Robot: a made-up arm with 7 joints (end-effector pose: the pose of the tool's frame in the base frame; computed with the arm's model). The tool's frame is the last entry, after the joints.
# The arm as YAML. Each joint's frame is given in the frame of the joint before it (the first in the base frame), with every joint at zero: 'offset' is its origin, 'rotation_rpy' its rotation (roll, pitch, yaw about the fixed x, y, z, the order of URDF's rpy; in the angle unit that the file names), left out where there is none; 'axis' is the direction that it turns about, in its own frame. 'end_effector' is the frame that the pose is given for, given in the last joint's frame.
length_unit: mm
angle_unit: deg
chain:
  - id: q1
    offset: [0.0, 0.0, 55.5]
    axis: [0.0, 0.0, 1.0]
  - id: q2
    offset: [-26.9, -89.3, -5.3]
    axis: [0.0, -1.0, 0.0]
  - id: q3
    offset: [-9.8, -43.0, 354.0]
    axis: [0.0, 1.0, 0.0]
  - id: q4
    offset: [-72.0, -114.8, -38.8]
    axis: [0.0, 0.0, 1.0]
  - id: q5
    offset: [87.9, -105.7, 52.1]
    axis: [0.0, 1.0, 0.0]
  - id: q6
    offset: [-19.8, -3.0, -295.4]
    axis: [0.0, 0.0, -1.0]
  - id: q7
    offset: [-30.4, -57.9, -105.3]
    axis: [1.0, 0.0, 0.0]
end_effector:
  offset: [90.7, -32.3, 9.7]
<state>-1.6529 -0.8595 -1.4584 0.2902 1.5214 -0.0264 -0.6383</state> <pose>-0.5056 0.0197 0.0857 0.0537 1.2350 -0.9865</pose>
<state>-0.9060 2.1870 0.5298 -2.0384 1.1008 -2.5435 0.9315</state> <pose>-0.0815 0.1367 -0.0911 -0.0805 -1.4365 1.4075</pose>
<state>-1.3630 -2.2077 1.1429 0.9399 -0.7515 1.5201 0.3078</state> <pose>-0.0965 -0.1298 0.2424 -0.8326 -2.3078 1.0943</pose>
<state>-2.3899 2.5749 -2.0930 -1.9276 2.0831 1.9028 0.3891</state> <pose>-0.0928 -0.0732 -0.1395 -0.4524 -1.3407 -1.0551</pose>
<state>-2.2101 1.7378 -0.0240 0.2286 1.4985 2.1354 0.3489</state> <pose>-0.0948 0.5900 -0.3948 0.5114 0.6301 1.8440</pose>
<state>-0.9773 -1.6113 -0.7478 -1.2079 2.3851 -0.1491 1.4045</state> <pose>0.1253 -0.3275 0.4782 -1.0314 -0.3156 1.3330</pose>
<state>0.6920 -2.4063 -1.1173 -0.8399 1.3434 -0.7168 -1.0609</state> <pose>0.0831 -0.1080 0.0735 -0.5164 2.1447 0.7816</pose>
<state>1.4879 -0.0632 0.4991 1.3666 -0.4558 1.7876 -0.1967</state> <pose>0.1181 -0.1413 0.0233 -0.3062 0.5513 0.9675</pose>
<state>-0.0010 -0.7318 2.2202 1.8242 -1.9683 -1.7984 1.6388</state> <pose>0.3964 0.2221 0.1444 2.7418 -0.3262 0.5152</pose>
